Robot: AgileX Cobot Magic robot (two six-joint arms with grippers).
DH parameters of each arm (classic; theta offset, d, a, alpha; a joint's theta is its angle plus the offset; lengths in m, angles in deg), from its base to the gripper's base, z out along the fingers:
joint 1: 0 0.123 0 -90
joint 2: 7.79 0 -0.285 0
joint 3: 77.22 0 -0.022 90
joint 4: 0 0.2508 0 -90
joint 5: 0 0 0.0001 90
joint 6: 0 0.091 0 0
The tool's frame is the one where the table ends.
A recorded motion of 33 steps. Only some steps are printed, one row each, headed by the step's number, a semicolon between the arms.
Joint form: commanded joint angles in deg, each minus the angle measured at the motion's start. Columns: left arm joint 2, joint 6, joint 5, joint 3, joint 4, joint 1; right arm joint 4, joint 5, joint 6, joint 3, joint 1, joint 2.
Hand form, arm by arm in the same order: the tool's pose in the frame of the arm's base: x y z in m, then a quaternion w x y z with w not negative. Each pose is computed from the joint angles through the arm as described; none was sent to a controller.
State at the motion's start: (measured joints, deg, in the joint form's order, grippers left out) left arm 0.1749 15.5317 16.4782 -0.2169 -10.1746 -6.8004; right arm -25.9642 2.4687 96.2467 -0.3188 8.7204 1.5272
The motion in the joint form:
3: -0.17 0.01 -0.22 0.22 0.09 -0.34; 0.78 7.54 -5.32 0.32 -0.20 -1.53
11: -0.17 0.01 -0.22 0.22 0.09 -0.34; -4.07 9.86 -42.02 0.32 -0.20 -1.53
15: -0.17 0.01 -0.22 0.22 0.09 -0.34; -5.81 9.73 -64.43 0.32 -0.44 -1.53
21: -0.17 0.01 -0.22 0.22 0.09 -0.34; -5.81 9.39 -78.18 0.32 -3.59 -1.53
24: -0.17 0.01 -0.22 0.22 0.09 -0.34; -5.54 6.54 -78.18 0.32 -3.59 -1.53
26: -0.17 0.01 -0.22 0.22 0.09 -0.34; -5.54 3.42 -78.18 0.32 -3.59 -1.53
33: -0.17 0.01 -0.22 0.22 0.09 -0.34; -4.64 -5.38 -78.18 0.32 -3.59 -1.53
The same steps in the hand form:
3: 0.0538 -0.0113 0.1879 0.63538 0.10279 0.76488 -0.02607; 0.0565 0.0016 0.1988 0.55813 0.37420 0.62887 0.39114
11: 0.0538 -0.0113 0.1879 0.63538 0.10279 0.76488 -0.02607; 0.0564 -0.0014 0.1962 0.65326 0.14018 0.72796 0.15388
15: 0.0538 -0.0113 0.1879 0.63538 0.10279 0.76488 -0.02607; 0.0565 -0.0021 0.1967 0.67300 -0.01190 0.73947 0.01106
21: 0.0538 -0.0113 0.1879 0.63538 0.10279 0.76488 -0.02607; 0.0563 -0.0049 0.1972 0.66931 -0.08101 0.73340 -0.08705
24: 0.0538 -0.0113 0.1879 0.63538 0.10279 0.76488 -0.02607; 0.0566 -0.0024 0.2010 0.68589 -0.08677 0.71833 -0.07761
26: 0.0538 -0.0113 0.1879 0.63538 0.10279 0.76488 -0.02607; 0.0566 0.0001 0.2052 0.70350 -0.09454 0.70097 -0.06927
33: 0.0538 -0.0113 0.1879 0.63538 0.10279 0.76488 -0.02607; 0.0553 0.0073 0.2171 0.75076 -0.11067 0.65002 -0.03984

